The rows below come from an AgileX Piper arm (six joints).
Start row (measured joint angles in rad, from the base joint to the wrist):
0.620, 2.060, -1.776, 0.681, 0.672, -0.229
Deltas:
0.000, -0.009, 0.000, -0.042, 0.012, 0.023
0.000, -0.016, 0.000, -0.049, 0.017, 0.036
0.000, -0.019, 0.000, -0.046, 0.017, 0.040
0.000, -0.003, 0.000, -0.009, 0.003, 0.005
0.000, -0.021, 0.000, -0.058, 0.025, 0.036
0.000, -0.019, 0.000, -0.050, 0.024, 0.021
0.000, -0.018, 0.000, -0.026, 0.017, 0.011
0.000, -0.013, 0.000, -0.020, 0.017, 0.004
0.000, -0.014, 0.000, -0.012, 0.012, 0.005
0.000, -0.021, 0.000, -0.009, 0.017, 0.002
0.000, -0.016, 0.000, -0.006, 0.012, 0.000
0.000, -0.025, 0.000, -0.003, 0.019, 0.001
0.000, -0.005, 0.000, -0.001, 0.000, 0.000
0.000, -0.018, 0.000, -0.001, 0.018, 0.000
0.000, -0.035, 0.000, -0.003, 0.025, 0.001
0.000, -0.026, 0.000, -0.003, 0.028, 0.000
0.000, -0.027, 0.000, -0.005, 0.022, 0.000
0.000, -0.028, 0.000, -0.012, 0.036, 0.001
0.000, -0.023, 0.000, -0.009, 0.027, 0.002
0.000, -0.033, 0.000, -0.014, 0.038, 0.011
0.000, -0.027, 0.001, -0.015, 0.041, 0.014
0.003, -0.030, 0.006, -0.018, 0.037, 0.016
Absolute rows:
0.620, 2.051, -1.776, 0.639, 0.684, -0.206
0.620, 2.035, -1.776, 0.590, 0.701, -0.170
0.620, 2.016, -1.776, 0.544, 0.718, -0.130
0.620, 2.013, -1.776, 0.535, 0.721, -0.125
0.620, 1.992, -1.776, 0.477, 0.746, -0.089
0.620, 1.973, -1.776, 0.427, 0.770, -0.068
0.620, 1.955, -1.776, 0.401, 0.787, -0.057
0.620, 1.942, -1.776, 0.381, 0.804, -0.053
0.620, 1.928, -1.776, 0.369, 0.816, -0.048
0.620, 1.907, -1.776, 0.360, 0.833, -0.046
0.620, 1.891, -1.776, 0.354, 0.845, -0.046
0.620, 1.866, -1.776, 0.351, 0.864, -0.045
0.620, 1.861, -1.776, 0.350, 0.864, -0.045
0.620, 1.843, -1.776, 0.349, 0.882, -0.045
0.620, 1.808, -1.776, 0.346, 0.907, -0.044
0.620, 1.782, -1.776, 0.343, 0.935, -0.044
0.620, 1.755, -1.776, 0.338, 0.957, -0.044
0.620, 1.727, -1.776, 0.326, 0.993, -0.043
0.620, 1.704, -1.776, 0.317, 1.020, -0.041
0.620, 1.671, -1.776, 0.303, 1.058, -0.030
0.620, 1.644, -1.775, 0.288, 1.099, -0.016
0.623, 1.614, -1.769, 0.270, 1.136, 0.000

